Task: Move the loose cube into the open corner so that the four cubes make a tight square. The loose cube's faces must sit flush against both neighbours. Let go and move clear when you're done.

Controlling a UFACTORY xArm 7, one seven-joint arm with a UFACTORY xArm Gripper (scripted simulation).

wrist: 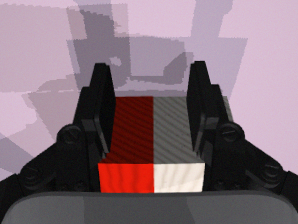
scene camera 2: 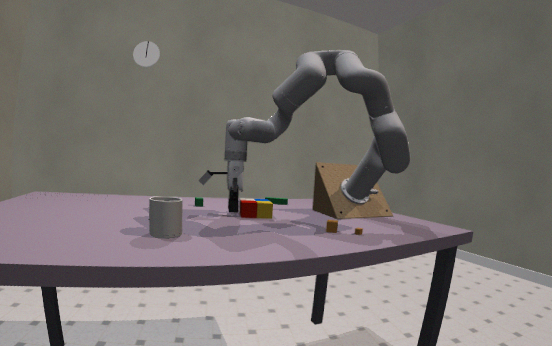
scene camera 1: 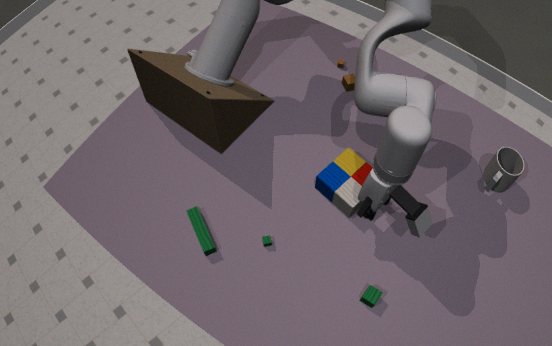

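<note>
I can see a red cube and a white cube, along with my gripper. In the wrist view, my gripper is visible too.
</note>
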